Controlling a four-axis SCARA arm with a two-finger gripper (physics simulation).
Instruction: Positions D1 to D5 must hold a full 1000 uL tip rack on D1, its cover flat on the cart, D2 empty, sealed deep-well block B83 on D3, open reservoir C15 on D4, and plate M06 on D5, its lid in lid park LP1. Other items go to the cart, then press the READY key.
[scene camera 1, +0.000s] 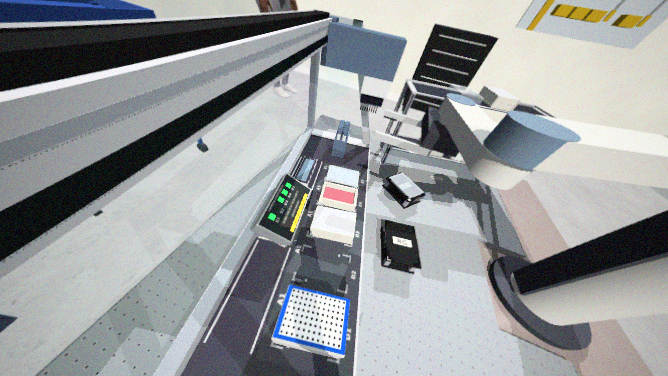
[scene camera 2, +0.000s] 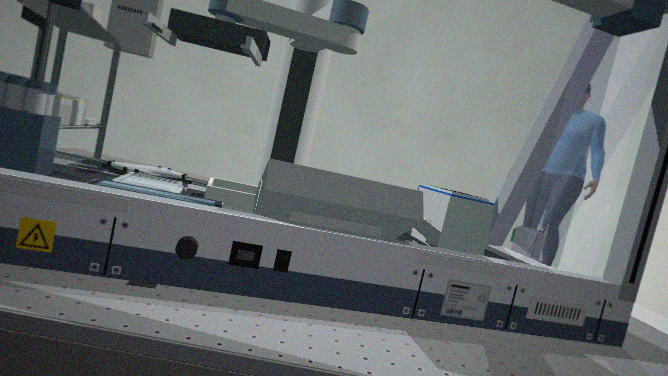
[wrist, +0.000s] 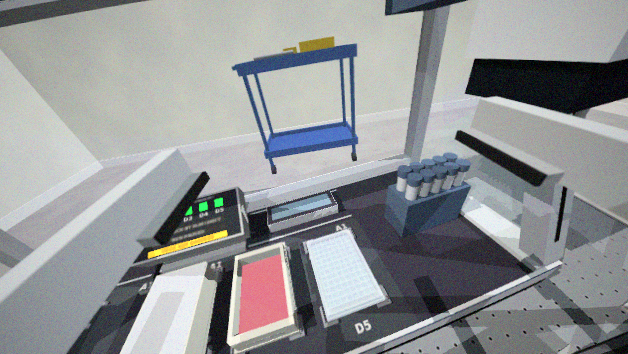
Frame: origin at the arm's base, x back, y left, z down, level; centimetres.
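Where they show: gripper, between the fingertips: (scene camera 1: 380, 122) (scene camera 2: 197, 30) (wrist: 329, 140); arm's base, origin of its link: (scene camera 1: 531, 296).
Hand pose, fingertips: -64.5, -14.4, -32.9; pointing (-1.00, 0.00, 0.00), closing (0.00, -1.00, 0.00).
Note:
Each offset is from my fingertips to the top centre of the thing, as dx, dy, dz. "spot": to the spot under its first point.
My gripper (scene camera 1: 379, 123) (scene camera 2: 206, 41) (wrist: 329, 140) is open and empty, high over the D5 end of the deck. A blue-rimmed tip rack (scene camera 1: 314, 320) (scene camera 2: 457, 215) stands on D1. D2 holds no labware. A white sealed block @[-2.1, +24.0, +21.2] (scene camera 1: 334, 222) (wrist: 167, 310) is on D3. An open reservoir @[-4.6, +11.8, +22.8] (scene camera 1: 339, 195) (wrist: 265, 295) with red content is on D4. A clear plate @[-6.8, -0.4, +24.6] (scene camera 1: 343, 175) (wrist: 345, 275) is on D5. A pale-blue lid @[spot: -20.2, +6.1, +23.7] (scene camera 1: 306, 170) (wrist: 302, 206) lies in the park behind. The panel @[spot: -15.7, +27.6, +19.3] (scene camera 1: 287, 207) (wrist: 192, 222) shows green squares and a yellow bar. Labware codes are unreadable.
A blue tube rack @[spot: -13.0, -12.1, +18.3] (scene camera 1: 341, 142) (wrist: 430, 212) stands beyond D5. A black RG item @[+20.0, +18.3, +26.1] (scene camera 1: 401, 260) and another black item @[+18.9, -9.7, +25.9] (scene camera 1: 404, 190) lie beside the deck. A metal-framed cart (scene camera 1: 411, 90) stands behind the arm. A blue cart (wrist: 310, 59) stands farther off.

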